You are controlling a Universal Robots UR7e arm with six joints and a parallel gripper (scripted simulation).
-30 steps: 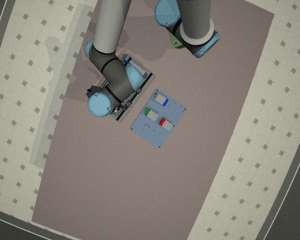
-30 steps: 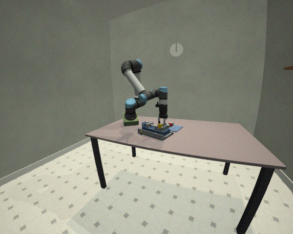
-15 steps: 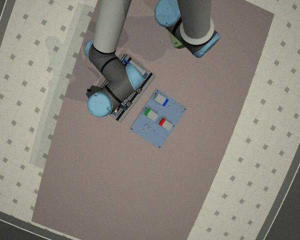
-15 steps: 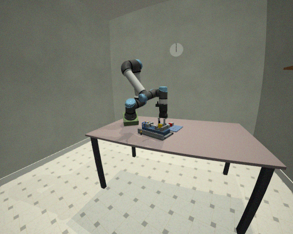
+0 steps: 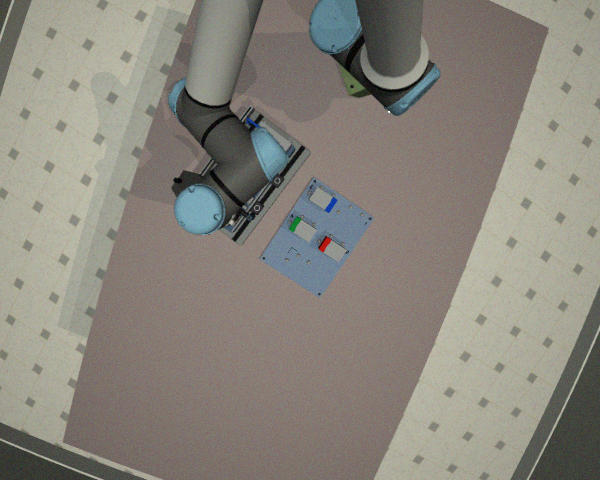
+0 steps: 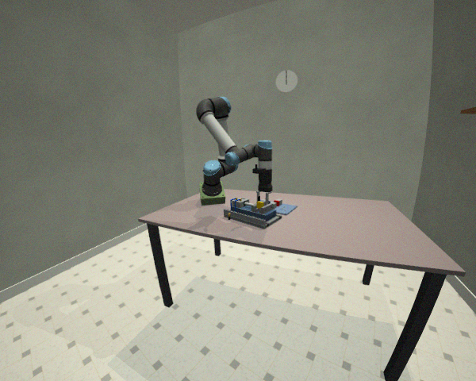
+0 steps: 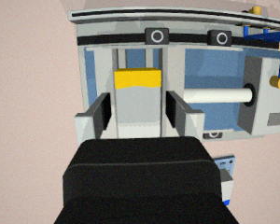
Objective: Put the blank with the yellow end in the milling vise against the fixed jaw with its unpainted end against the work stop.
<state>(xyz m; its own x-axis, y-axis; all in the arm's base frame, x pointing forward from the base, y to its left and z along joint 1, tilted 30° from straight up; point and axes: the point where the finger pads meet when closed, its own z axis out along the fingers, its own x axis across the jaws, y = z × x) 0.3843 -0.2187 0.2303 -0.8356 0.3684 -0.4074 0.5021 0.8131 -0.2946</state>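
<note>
My gripper is now 2 cm above the yellow-ended blank. The rest, counted from my hand: white rod: 7 cm behind, 5 cm to the left, 4 cm below; hosed block: 14 cm behind, 9 cm to the left, 4 cm below; milling vise: 8 cm below, 6 cm behind, 4 cm to the left.
</note>
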